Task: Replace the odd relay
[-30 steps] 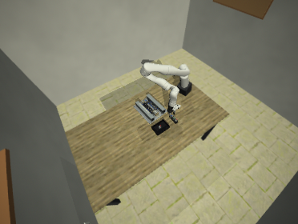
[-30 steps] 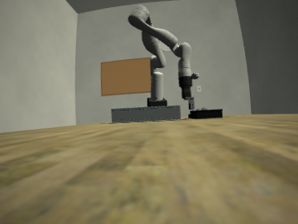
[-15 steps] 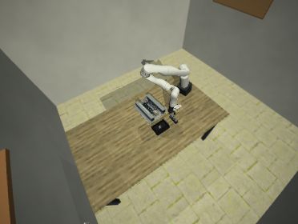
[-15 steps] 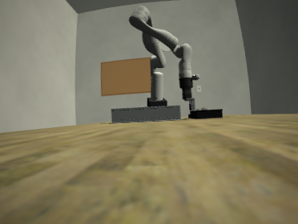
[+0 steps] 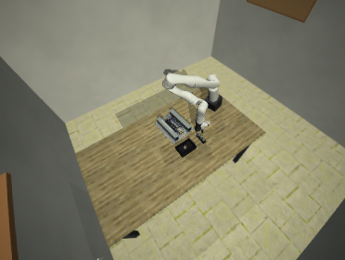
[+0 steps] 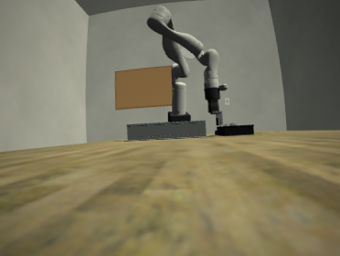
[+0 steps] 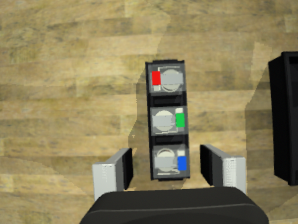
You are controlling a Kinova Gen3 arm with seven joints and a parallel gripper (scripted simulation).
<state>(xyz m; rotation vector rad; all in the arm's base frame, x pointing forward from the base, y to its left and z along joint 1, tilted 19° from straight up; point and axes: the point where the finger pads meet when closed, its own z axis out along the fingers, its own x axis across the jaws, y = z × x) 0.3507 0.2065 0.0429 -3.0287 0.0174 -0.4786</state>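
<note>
Now: the spare relay 40 mm below my hand and 30 mm to the left of it. From my hand the other things lie so: black tray (180 mm ahead, 50 mm below, 30 mm to the left).
</note>
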